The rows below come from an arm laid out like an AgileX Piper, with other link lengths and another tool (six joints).
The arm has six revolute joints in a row. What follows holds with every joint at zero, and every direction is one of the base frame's. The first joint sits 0.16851 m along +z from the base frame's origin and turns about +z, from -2.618 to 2.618 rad. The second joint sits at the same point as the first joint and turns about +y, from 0 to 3.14 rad. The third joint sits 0.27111 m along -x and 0.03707 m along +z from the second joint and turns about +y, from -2.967 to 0 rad. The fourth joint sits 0.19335 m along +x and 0.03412 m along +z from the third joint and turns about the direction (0.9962, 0, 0.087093), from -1.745 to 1.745 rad. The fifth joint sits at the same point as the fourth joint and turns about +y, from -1.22 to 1.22 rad. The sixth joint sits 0.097 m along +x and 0.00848 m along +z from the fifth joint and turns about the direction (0.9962, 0, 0.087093), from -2.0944 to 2.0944 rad. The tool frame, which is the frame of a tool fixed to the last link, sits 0.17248 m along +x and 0.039 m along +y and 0.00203 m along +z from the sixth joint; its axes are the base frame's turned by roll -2.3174, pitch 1.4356 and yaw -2.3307 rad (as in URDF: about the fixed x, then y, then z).
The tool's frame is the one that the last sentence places.
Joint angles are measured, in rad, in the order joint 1, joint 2, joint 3, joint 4, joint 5, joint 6. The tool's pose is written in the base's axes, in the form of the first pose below.
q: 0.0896 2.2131 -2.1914 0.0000 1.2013 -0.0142
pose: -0.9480 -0.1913 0.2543 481.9; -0.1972 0.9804 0.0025 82.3; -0.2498 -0.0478 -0.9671 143.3; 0 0 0 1
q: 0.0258 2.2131 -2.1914 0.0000 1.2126 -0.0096
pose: -0.9620 -0.1248 0.2429 483.5; -0.1320 0.9912 -0.0132 51.4; -0.2391 -0.0448 -0.9700 142.3; 0 0 0 1
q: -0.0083 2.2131 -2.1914 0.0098 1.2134 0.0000
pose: -0.9669 -0.0829 0.2415 485.1; -0.0880 0.9961 -0.0102 37.5; -0.2397 -0.0311 -0.9703 142.7; 0 0 0 1
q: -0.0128 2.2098 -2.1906 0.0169 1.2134 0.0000
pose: -0.9666 -0.0788 0.2440 485.2; -0.0824 0.9966 -0.0043 37.1; -0.2428 -0.0242 -0.9698 144.4; 0 0 0 1
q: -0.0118 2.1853 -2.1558 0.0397 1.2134 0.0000
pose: -0.9688 -0.0814 0.2342 478.1; -0.0793 0.9967 0.0185 43.5; -0.2349 -0.0006 -0.9720 147.1; 0 0 0 1
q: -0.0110 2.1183 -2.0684 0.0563 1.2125 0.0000
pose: -0.9730 -0.0828 0.2154 459.9; -0.0770 0.9964 0.0352 48.3; -0.2175 0.0177 -0.9759 154.2; 0 0 0 1
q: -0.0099 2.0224 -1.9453 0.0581 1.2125 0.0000
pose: -0.9785 -0.0834 0.1887 432.4; -0.0776 0.9963 0.0375 49.6; -0.1911 0.0220 -0.9813 162.1; 0 0 0 1
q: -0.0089 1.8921 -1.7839 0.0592 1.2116 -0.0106
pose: -0.9828 -0.0935 0.1592 393.9; -0.0887 0.9954 0.0371 50.5; -0.1619 0.0224 -0.9866 171.3; 0 0 0 1
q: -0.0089 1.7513 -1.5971 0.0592 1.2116 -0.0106
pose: -0.9892 -0.0924 0.1136 346.8; -0.0887 0.9954 0.0375 50.9; -0.1166 0.0271 -0.9928 173.5; 0 0 0 1
